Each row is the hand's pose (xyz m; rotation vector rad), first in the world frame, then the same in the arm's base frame.
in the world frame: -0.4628 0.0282 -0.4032 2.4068 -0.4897 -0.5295
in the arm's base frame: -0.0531 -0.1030 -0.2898 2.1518 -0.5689 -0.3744
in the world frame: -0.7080 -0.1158 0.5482 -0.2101 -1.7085 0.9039
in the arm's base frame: -0.3504 0.0272 0.6487 -0.4407 -1.6213 1.1356
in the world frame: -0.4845 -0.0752 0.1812 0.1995 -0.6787 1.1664
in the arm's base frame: -0.1074 -0.0385 0.2981 -0.0773 -0.5542 1.2409
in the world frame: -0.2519 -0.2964 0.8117 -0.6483 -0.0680 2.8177
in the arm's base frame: 0.0869 -0.0765 0.9773 -0.7814 0.3309 2.8178
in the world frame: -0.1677 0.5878 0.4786 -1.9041 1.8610 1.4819
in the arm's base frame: 0.2097 0.6784 0.4161 1.9611 -2.0970 -1.1695
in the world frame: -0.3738 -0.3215 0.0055 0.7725 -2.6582 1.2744
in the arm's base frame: 0.0062 -0.3251 0.2046 0.6808 -2.4386 1.6413
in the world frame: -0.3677 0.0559 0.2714 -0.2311 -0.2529 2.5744
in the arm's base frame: 0.0078 0.1115 0.3546 -0.4053 0.0959 2.5833
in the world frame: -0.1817 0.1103 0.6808 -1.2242 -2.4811 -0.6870
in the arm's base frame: 0.1737 0.2767 0.7423 -1.3386 -2.6859 -0.3854
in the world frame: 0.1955 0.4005 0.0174 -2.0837 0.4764 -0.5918
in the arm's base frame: 0.5915 0.3662 0.0466 -2.3254 0.3971 -0.7607
